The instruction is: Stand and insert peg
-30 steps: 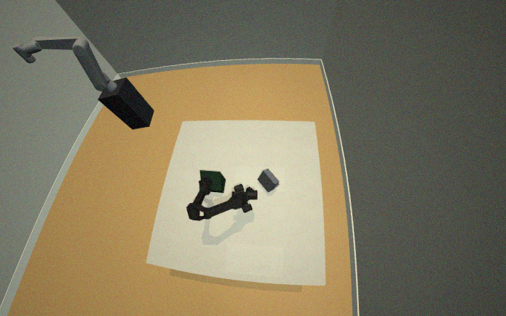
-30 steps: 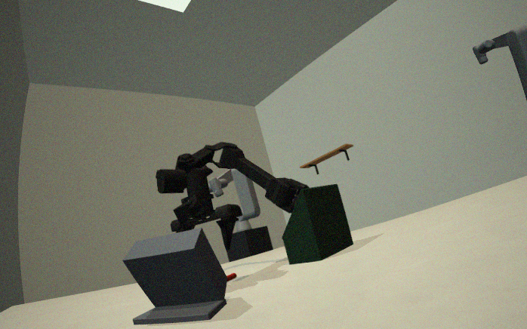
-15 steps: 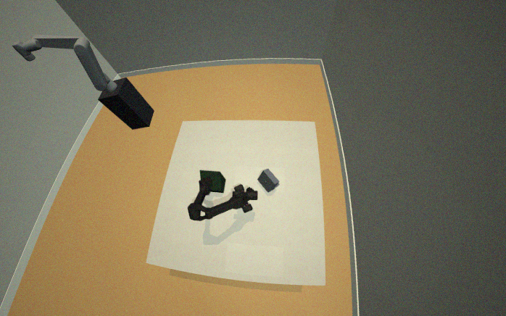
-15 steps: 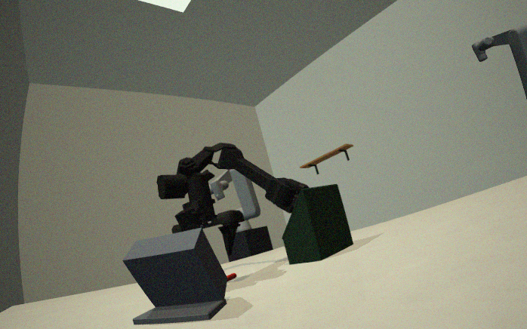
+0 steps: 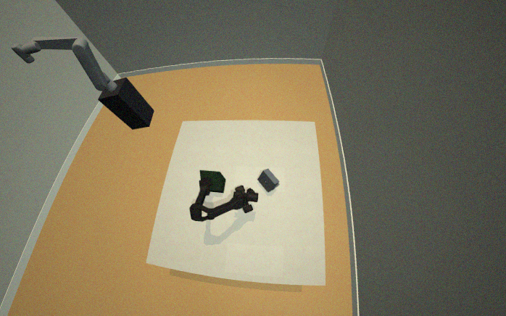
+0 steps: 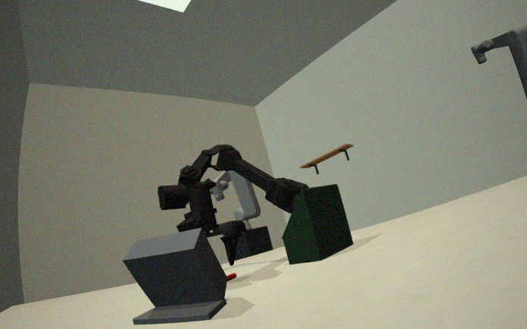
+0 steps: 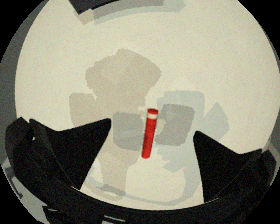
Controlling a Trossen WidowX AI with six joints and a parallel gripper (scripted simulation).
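My gripper tip is now 20 mm past the red peg and 40 mm above it. Round my gripper tip: grey sloped panel: 180 mm ahead, 130 mm to the left, 30 mm above.
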